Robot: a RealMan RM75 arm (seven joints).
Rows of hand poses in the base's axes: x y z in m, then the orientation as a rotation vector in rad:
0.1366 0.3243 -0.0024 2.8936 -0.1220 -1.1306
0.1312 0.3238 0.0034 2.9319 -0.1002 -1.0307
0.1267 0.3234 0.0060 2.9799 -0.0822 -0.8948
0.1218 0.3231 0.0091 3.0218 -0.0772 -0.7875
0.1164 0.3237 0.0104 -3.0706 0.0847 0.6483
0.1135 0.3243 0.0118 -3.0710 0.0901 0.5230
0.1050 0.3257 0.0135 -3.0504 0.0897 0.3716
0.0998 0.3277 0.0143 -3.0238 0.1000 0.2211
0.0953 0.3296 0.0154 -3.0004 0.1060 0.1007
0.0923 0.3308 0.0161 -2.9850 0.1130 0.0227
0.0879 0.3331 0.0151 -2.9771 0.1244 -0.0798
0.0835 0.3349 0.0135 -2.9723 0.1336 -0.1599
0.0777 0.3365 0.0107 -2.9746 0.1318 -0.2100
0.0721 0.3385 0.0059 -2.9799 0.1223 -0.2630
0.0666 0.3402 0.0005 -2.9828 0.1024 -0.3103
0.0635 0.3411 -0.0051 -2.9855 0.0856 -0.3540
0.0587 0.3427 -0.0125 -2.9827 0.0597 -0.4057
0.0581 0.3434 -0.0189 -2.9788 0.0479 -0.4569
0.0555 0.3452 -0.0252 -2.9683 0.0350 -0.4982
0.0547 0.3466 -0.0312 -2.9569 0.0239 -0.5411
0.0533 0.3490 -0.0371 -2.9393 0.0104 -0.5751
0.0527 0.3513 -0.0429 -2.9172 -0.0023 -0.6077
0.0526 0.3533 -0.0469 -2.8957 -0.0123 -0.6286
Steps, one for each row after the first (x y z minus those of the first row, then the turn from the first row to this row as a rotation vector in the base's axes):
-0.0054 -0.0005 0.0058 0.0033 -0.0685 0.0149
-0.0099 -0.0009 0.0084 0.0074 -0.1610 0.0272
-0.0148 -0.0012 0.0115 0.0167 -0.2349 0.0283
-0.0202 -0.0006 0.0128 0.0306 -0.3294 0.0191
-0.0231 0.0000 0.0142 0.0479 -0.4090 0.0090
-0.0316 0.0014 0.0159 0.0841 -0.5054 -0.0049
-0.0368 0.0034 0.0167 0.1165 -0.6031 -0.0252
-0.0413 0.0053 0.0178 0.1403 -0.6827 -0.0392
-0.0443 0.0065 0.0185 0.1527 -0.7349 -0.0495
-0.0487 0.0088 0.0175 0.1539 -0.8036 -0.0585
-0.0531 0.0106 0.0159 0.1510 -0.8574 -0.0643
-0.0589 0.0122 0.0131 0.1454 -0.8906 -0.0606
-0.0645 0.0142 0.0083 0.1381 -0.9255 -0.0505
-0.0700 0.0159 0.0029 0.1357 -0.9565 -0.0347
-0.0731 0.0168 -0.0027 0.1323 -0.9850 -0.0208
-0.0779 0.0184 -0.0101 0.1348 -1.0192 -0.0025
-0.0785 0.0191 -0.0165 0.1335 -1.0531 0.0068
-0.0811 0.0209 -0.0228 0.1398 -1.0813 0.0139
-0.0819 0.0223 -0.0288 0.1456 -1.1107 0.0199
-0.0833 0.0247 -0.0347 0.1591 -1.1352 0.0247
-0.0839 0.0270 -0.0405 0.1767 -1.1596 0.0274
-0.0840 0.0290 -0.0445 0.1953 -1.1765 0.0278

